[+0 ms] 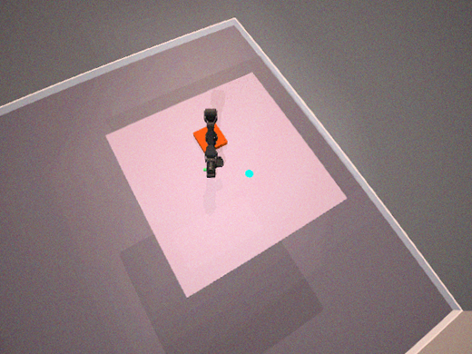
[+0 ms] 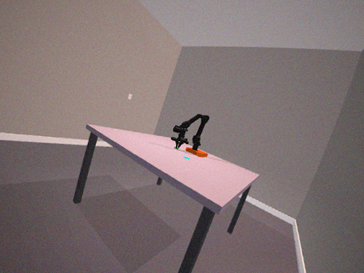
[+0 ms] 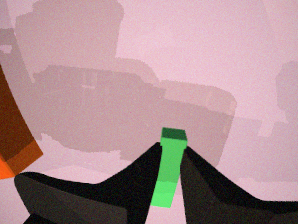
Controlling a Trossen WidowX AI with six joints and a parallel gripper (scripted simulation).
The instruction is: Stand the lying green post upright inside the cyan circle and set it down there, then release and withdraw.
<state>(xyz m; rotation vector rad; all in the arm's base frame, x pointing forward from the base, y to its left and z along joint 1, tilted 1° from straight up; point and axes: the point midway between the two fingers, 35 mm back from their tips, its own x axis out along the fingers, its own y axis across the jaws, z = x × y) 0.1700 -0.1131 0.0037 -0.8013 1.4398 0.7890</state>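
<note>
Now: gripper tip 170 mm short of the cyan circle, 220 mm to the right of it and 10 mm above it. Round my gripper tip: green post: 10 mm behind, 20 mm to the right.
</note>
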